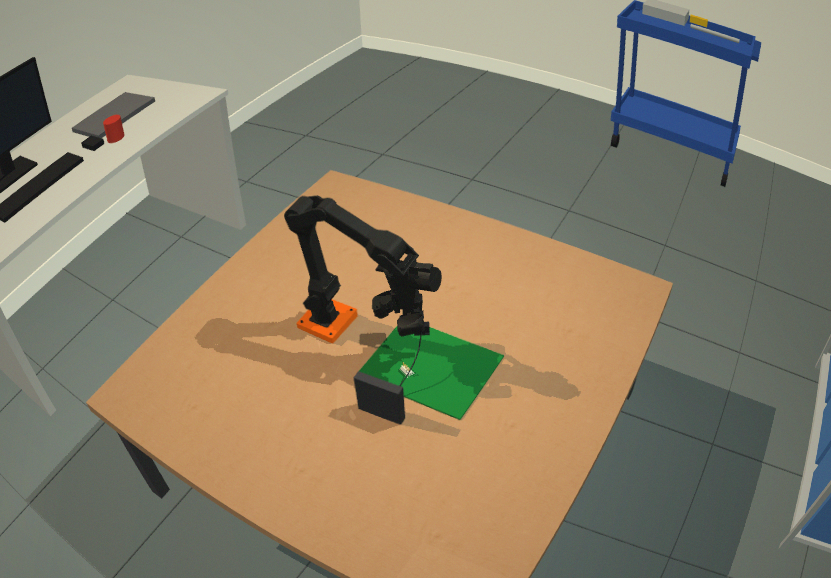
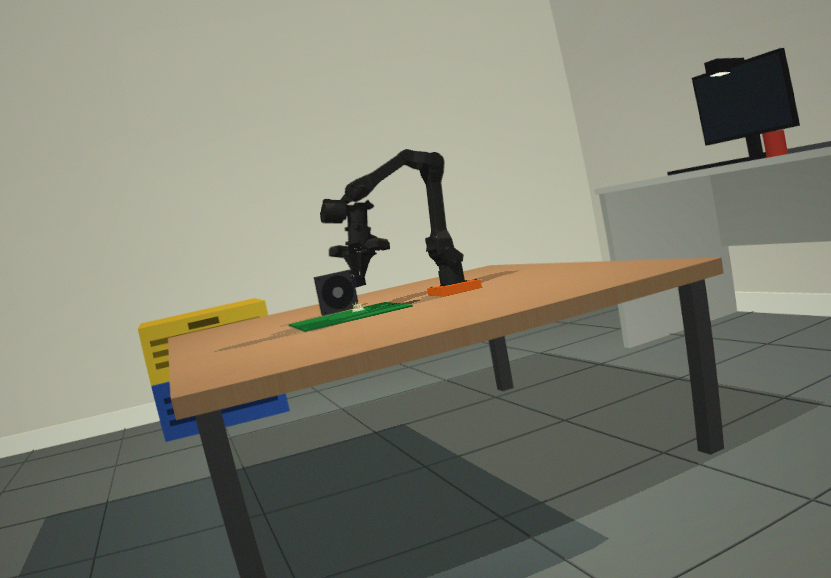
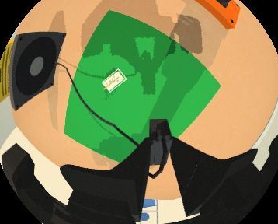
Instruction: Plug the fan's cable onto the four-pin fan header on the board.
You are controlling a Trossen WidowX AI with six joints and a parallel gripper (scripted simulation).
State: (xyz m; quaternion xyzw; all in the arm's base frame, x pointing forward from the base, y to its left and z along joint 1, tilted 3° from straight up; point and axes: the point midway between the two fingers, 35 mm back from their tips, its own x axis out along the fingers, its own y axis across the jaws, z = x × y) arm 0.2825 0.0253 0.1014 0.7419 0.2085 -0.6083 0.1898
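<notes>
The green board lies 110 mm below my gripper tip, 50 mm ahead of it and 30 mm to the right of it. Round my gripper tip: white four-pin fan header (100 mm below, 70 mm to the right); black fan (210 mm to the right, 40 mm below, 20 mm ahead); black fan plug (10 mm ahead).
</notes>
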